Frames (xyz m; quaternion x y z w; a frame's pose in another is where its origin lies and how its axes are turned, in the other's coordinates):
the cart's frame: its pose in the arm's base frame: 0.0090 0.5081 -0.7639 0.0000 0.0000 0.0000 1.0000
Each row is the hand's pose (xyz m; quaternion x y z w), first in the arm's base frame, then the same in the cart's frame.
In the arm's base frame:
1: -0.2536 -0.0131 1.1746 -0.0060 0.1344 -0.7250 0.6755
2: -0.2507 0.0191 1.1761 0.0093 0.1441 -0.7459 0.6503
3: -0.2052 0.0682 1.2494 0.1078 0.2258 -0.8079 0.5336
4: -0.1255 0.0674 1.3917 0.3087 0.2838 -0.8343 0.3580
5: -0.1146 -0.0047 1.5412 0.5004 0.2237 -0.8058 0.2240
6: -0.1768 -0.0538 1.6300 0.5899 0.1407 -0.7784 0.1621
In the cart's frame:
1: -0.2626 -0.5212 1.9385 -0.0060 0.1344 -0.7250 0.6755
2: -0.2597 -0.4890 1.9400 0.0093 0.1441 -0.7459 0.6503
3: -0.2142 -0.4399 2.0133 0.1078 0.2258 -0.8079 0.5336
4: -0.1345 -0.4407 2.1556 0.3087 0.2838 -0.8343 0.3580
5: -0.1236 -0.5128 2.3051 0.5004 0.2237 -0.8058 0.2240
6: -0.1858 -0.5619 2.3939 0.5899 0.1407 -0.7784 0.1621

